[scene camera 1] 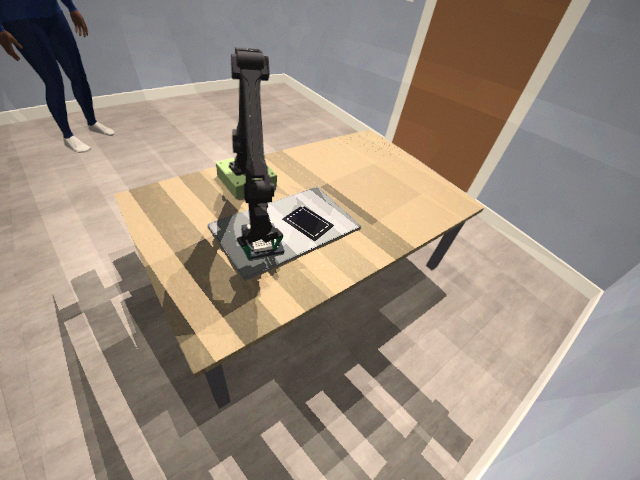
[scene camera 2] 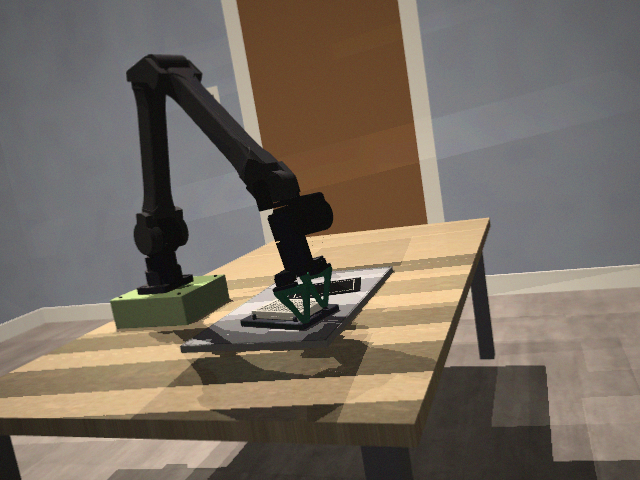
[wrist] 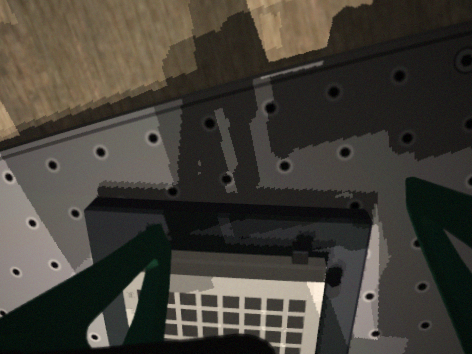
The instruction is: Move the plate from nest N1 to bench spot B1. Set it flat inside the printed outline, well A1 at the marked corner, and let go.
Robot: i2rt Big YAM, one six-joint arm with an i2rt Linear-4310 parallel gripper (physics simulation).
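Places are measured from the arm's base along level axes (x ahead, y right, z down), in millimetres.
Where they show: gripper, between the fingertips: [scene camera 1: 261, 254] [scene camera 2: 315, 314] [wrist: 280, 215]; arm's base, origin of its link: [scene camera 1: 244, 167] [scene camera 2: 166, 287].
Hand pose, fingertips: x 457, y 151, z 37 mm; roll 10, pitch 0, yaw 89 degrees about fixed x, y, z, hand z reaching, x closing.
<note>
Things, the pixels of their centre, and the offset from my fingertips. "*": a spot on its surface instead. Level surfaces: height alone.
- white well plate, middle of its body: [scene camera 2: 288, 308] [scene camera 1: 262, 236] dx -79, dy -42, dz -1 mm
- dark nest N1, middle of its body: [scene camera 2: 289, 312] [scene camera 1: 262, 237] dx -78, dy -42, dz +7 mm
- grey perforated board, middle of its body: [scene camera 2: 302, 302] [scene camera 1: 287, 226] dx -107, dy -165, dz +24 mm
- Spot B1, a spot on its surface: [scene camera 2: 339, 286] * dx -49, dy -257, dz +16 mm
- wooden table, height of its surface: dz +31 mm
The white well plate [scene camera 1: 261, 246] [scene camera 2: 272, 309] [wrist: 241, 309] lies flat in the dark nest N1 [scene camera 1: 270, 252] [scene camera 2: 290, 325] [wrist: 119, 221] on the grey perforated board [scene camera 1: 300, 244] [scene camera 2: 366, 295] [wrist: 112, 140]. My gripper [scene camera 1: 261, 240] [scene camera 2: 313, 311] is open and lowered low over the plate's end, with its green fingers standing apart on either side. One green finger [wrist: 112, 281] shows at the plate's left edge in the wrist view; the other is only just in view at the right edge. Spot B1 [scene camera 1: 317, 216] [scene camera 2: 339, 286], a dark rectangle with a printed outline, lies on the board beside the nest and holds nothing.
The arm's green base [scene camera 1: 232, 178] [scene camera 2: 170, 302] stands behind the board on the wooden table [scene camera 1: 390, 190] [scene camera 2: 385, 381]. A brown door [scene camera 1: 485, 86] is behind the table. A person's leg [scene camera 1: 87, 95] shows at the far left.
</note>
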